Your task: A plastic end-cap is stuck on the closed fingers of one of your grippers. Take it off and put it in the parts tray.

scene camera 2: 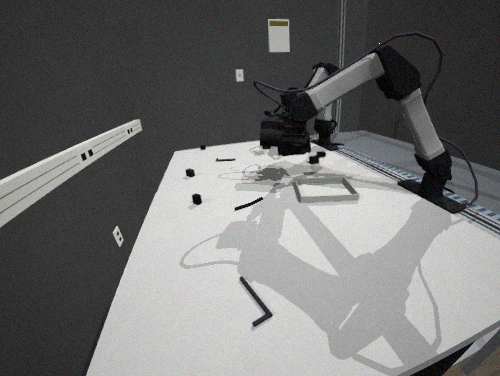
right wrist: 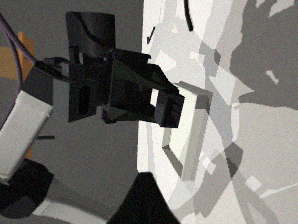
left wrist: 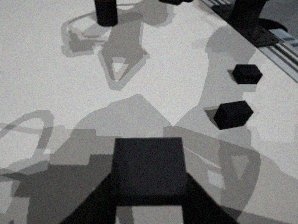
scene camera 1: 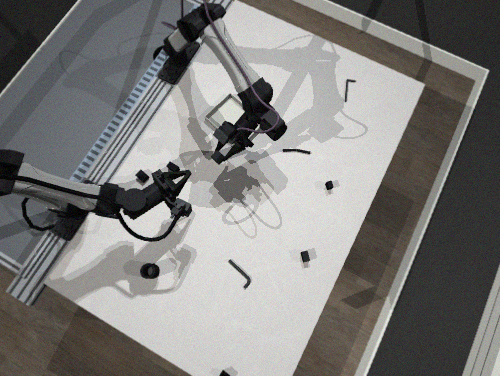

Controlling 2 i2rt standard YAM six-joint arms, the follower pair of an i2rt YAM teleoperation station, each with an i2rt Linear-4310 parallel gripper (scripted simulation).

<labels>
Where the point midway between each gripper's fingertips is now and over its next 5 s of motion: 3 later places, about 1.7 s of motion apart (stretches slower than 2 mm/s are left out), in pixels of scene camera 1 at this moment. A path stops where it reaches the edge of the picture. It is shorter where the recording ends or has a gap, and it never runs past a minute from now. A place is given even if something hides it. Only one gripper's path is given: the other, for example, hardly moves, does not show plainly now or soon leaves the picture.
My right gripper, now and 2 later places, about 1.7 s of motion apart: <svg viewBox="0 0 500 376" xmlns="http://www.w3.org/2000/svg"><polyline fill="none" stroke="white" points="190,171 142,138 163,193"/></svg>
</labels>
